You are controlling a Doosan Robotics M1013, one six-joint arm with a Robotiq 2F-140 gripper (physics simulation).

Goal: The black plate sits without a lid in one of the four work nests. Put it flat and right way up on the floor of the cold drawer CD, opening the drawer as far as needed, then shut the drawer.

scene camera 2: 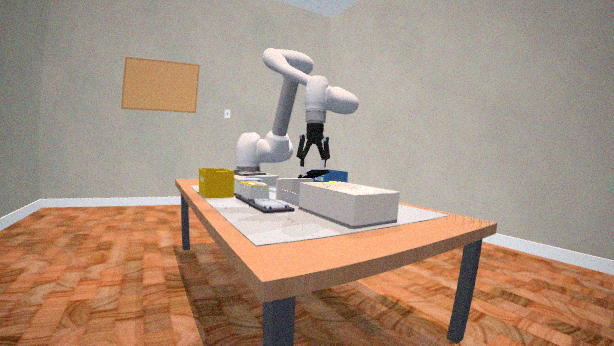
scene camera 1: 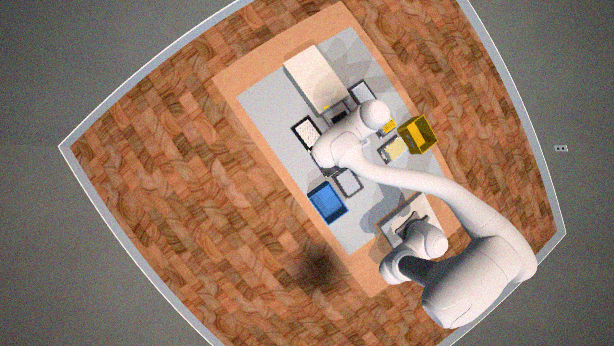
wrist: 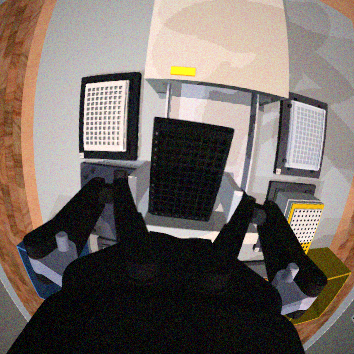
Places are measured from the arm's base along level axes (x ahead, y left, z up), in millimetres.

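Where they show: gripper, between the fingertips: [scene camera 2: 312, 175] [wrist: 185, 177]; arm's base, origin of its link: [scene camera 2: 248, 174] [scene camera 1: 412, 230].
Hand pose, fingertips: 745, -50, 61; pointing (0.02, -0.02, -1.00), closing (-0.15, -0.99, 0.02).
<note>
Each offset is from my fingertips to the top centre of the thing, as dx, dy, dz. "spot": to the spot under its first point.
My gripper [scene camera 2: 313, 169] [wrist: 185, 177] is shut on the black plate @(+4, -1, +30) [scene camera 1: 339, 116] [scene camera 2: 316, 174] [wrist: 191, 170], which has no lid. The plate's grid of wells faces the wrist camera. It hangs over the open drawer @(spot: -39, -103, -73) [scene camera 2: 287, 191] [wrist: 237, 239], a little above the side walls in scene camera 2, where it looks slightly tilted. In the wrist view it is turned slightly against the drawer's sides and covers much of the drawer floor. The drawer sticks out of a cream cabinet @(+277, -66, -13) [scene camera 1: 315, 75] [scene camera 2: 372, 205] [wrist: 220, 45] with an unreadable yellow label. The arm hides the fingers in scene camera 1.
A white plate @(+92, +144, -92) [scene camera 1: 306, 133] [wrist: 105, 116] sits in a black nest left of the drawer in the wrist view. A clear plate @(+52, -240, -92) [scene camera 1: 362, 93] [wrist: 306, 135] and a yellow-topped stack @(-126, -219, -42) [wrist: 306, 225] stand right. A blue bin @(-244, +316, +1) [scene camera 1: 327, 201] and a yellow bin @(-320, -329, +1) [scene camera 1: 417, 135] [scene camera 2: 216, 183] stand further out.
</note>
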